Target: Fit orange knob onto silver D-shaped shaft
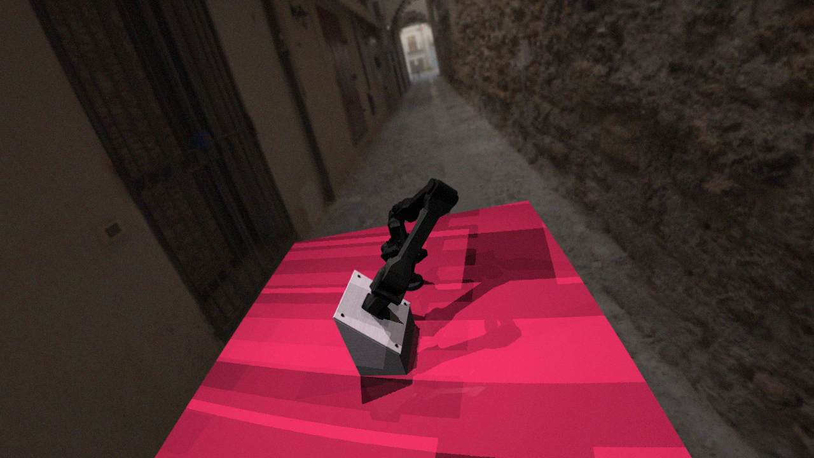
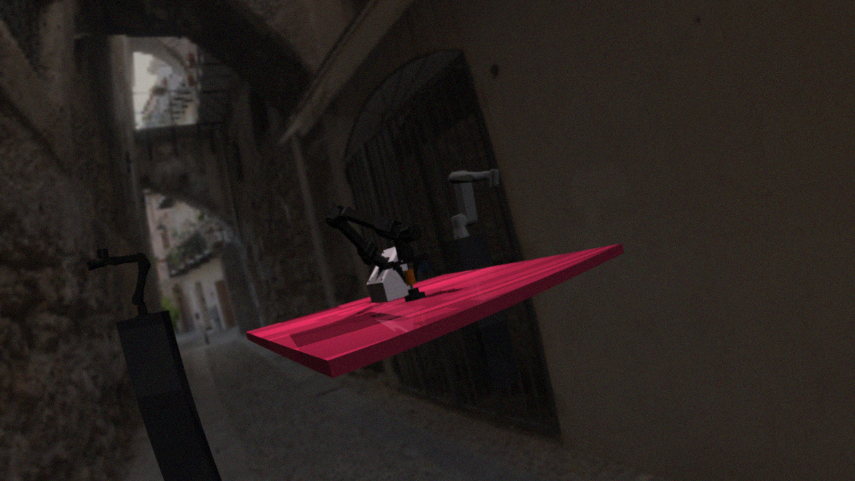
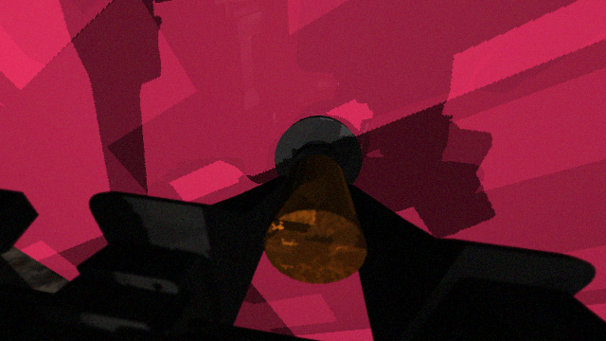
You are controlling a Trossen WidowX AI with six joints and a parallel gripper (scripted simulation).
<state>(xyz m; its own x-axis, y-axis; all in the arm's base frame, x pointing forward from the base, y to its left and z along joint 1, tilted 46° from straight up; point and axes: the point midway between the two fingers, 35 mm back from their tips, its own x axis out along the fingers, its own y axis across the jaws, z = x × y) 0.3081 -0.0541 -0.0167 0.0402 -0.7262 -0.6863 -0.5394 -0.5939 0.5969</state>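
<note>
My gripper tip is now 3 cm below the orange knob. Round my gripper tip: dark round pedestal: 4 cm below.
</note>
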